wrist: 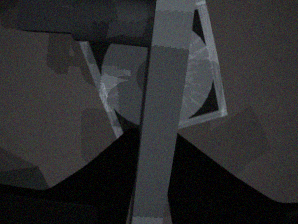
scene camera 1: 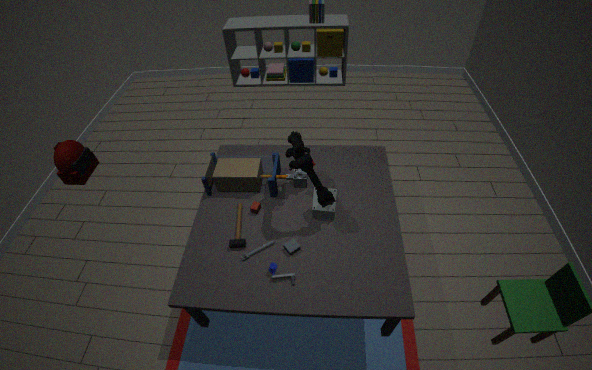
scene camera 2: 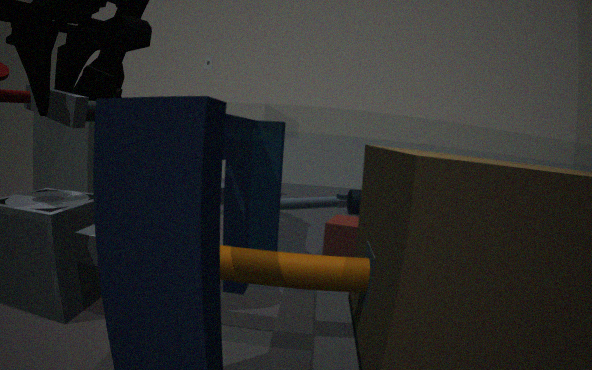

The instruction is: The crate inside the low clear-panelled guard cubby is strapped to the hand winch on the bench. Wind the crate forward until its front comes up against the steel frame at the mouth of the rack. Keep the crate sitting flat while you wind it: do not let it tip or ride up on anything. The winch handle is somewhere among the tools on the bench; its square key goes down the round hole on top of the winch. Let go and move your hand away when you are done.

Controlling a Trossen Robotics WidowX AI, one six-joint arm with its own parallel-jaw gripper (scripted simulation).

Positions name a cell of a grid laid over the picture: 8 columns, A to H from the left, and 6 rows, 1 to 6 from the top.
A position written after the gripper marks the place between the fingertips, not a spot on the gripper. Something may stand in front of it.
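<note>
The gripper (scene camera 2: A2) is there to see, and you'd find it in the wrist view (wrist: E4) as well.
</note>
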